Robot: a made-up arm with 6 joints.
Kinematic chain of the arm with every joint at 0, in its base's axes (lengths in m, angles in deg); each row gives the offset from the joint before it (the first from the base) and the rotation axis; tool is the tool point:
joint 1: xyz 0 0 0.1 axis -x
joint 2: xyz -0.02 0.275 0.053 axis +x
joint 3: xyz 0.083 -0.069 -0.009 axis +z
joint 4: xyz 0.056 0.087 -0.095 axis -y
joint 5: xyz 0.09 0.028 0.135 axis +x
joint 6: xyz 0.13 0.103 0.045 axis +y
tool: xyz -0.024 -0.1 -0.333
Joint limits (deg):
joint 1: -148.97..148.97
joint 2: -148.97..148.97
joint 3: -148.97..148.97
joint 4: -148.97..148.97
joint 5: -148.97..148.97
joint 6: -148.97..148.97
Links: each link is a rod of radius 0.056 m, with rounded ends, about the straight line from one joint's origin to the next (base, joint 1, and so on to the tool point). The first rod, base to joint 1, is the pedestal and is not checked.
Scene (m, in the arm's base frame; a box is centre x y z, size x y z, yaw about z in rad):
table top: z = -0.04
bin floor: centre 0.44 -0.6 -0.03 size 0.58 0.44 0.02 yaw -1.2
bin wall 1: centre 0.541 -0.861 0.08 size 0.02 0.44 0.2 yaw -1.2
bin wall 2: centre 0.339 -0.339 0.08 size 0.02 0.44 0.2 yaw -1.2
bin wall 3: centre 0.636 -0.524 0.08 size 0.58 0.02 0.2 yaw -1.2
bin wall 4: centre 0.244 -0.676 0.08 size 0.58 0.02 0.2 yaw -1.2
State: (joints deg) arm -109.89 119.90 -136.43 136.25 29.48 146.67
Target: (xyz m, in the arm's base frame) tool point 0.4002 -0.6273 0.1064
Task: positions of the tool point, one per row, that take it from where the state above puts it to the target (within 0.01 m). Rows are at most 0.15 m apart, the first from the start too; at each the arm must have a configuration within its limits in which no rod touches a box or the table.
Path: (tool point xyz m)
1: 0.2943 -0.5947 0.3395
2: 0.3503 -0.6239 0.2188
3: 0.4002 -0.6273 0.1064

